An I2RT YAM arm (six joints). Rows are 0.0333 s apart.
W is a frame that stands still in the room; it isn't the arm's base.
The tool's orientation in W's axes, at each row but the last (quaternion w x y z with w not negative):
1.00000 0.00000 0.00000 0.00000
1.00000 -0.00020 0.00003 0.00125
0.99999 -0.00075 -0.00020 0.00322
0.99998 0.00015 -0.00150 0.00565
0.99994 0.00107 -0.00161 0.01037
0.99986 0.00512 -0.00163 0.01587
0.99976 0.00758 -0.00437 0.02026
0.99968 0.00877 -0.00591 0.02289
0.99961 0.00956 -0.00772 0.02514
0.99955 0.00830 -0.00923 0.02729
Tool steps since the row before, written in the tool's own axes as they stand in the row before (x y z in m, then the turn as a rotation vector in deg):
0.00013 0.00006 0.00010 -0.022 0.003 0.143
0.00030 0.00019 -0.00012 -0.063 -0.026 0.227
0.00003 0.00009 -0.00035 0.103 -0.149 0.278
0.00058 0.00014 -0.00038 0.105 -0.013 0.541
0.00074 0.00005 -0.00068 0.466 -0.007 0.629
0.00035 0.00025 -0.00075 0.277 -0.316 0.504
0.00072 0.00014 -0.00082 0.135 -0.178 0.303
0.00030 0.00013 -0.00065 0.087 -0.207 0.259
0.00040 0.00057 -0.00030 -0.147 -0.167 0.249
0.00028 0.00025 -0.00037 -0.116 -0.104 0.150
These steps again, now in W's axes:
0.00013 0.00006 0.00010 -0.022 0.003 0.143
0.00030 0.00019 -0.00012 -0.063 -0.026 0.227
0.00003 0.00009 -0.00035 0.104 -0.148 0.278
0.00058 0.00015 -0.00038 0.104 -0.012 0.541
0.00074 0.00007 -0.00068 0.464 0.001 0.630
0.00034 0.00027 -0.00075 0.285 -0.312 0.502
0.00072 0.00018 -0.00081 0.140 -0.177 0.302
0.00030 0.00016 -0.00064 0.093 -0.207 0.256
0.00038 0.00060 -0.00028 -0.142 -0.179 0.243
0.00027 0.00027 -0.00036 -0.113 -0.113 0.146

